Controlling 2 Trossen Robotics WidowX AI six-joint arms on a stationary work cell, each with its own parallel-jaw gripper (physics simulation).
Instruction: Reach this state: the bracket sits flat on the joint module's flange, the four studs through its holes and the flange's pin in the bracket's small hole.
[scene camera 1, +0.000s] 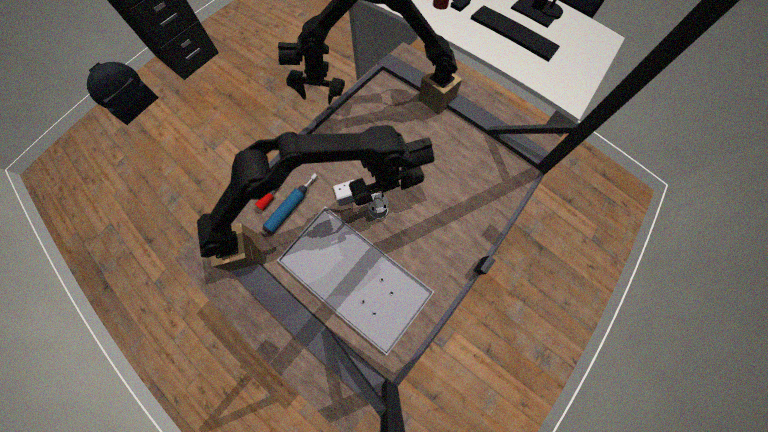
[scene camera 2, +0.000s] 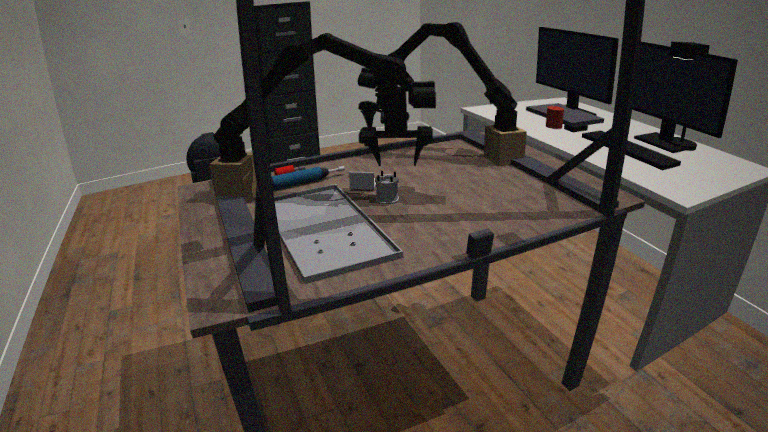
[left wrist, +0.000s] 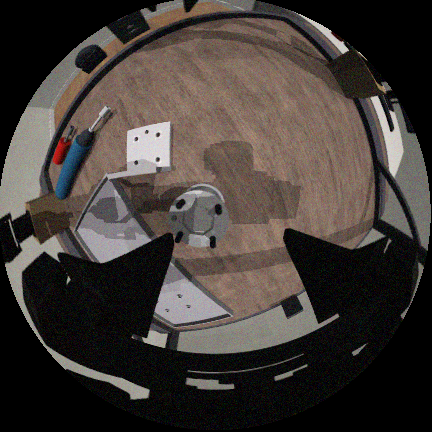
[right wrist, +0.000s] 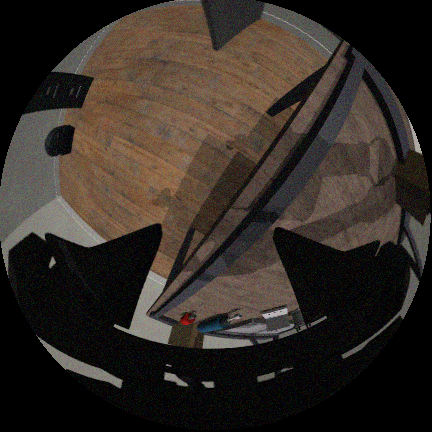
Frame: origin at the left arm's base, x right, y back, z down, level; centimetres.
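Seen in the pictures: left gripper, fingertip midpoint: (scene camera 1: 386, 194) (scene camera 2: 397, 165) (left wrist: 230, 236); right gripper, fingertip midpoint: (scene camera 1: 317, 101) (right wrist: 219, 231); left arm's base, origin of the base link: (scene camera 1: 226, 244) (scene camera 2: 232, 158); right arm's base, origin of the base link: (scene camera 1: 442, 78) (scene camera 2: 505, 128).
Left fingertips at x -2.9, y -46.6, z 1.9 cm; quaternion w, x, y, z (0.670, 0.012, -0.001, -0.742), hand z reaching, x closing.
Observation:
Pixels of each thing's top centre, then the offset from my left fingertips to it. "*": a spot on its surface instead.
- grey joint module, middle of its top: (left wrist: 196, 226) (scene camera 2: 386, 173) (scene camera 1: 377, 201) (right wrist: 303, 328) dx +0.4, dy +2.8, dz +2.3 cm
- shallow tray, middle of its top: (scene camera 2: 322, 222) (left wrist: 144, 285) (scene camera 1: 353, 276) (right wrist: 268, 330) dx +18.8, dy +15.3, dz +8.1 cm
- blue driver, surface spot: (left wrist: 73, 165) (scene camera 2: 307, 175) * dx -7.0, dy +28.0, dz +6.9 cm
- red-handled tool, middle of its top: (left wrist: 58, 144) (scene camera 2: 289, 165) (right wrist: 187, 322) (scene camera 1: 266, 194) dx -13.2, dy +36.1, dz +6.3 cm
The white bracket (scene camera 1: 342, 191) (scene camera 2: 361, 181) (left wrist: 149, 145) (right wrist: 275, 313) stands on the table, its holed face up and a side wall toward scene camera 2. The grey joint module (scene camera 1: 378, 206) (scene camera 2: 386, 189) (left wrist: 200, 220) stands upright beside it, apart, with dark studs rising from its bare flange. The flange's pin cannot be made out. My left gripper (scene camera 1: 387, 192) (scene camera 2: 397, 162) (left wrist: 230, 236) is open and empty above the module, offset to its right in scene camera 2. My right gripper (scene camera 1: 316, 99) (right wrist: 219, 231) is open and empty, high near the table's far edge; scene camera 2 mostly hides it.
A shallow tray (scene camera 1: 408, 306) (scene camera 2: 370, 252) (left wrist: 100, 230) with small screws (scene camera 1: 381, 279) (scene camera 2: 350, 233) lies near the module. A blue driver (scene camera 1: 283, 210) (scene camera 2: 298, 177) (left wrist: 73, 165) and a red-handled tool (scene camera 1: 264, 201) (scene camera 2: 284, 169) (left wrist: 60, 151) lie left of the bracket.

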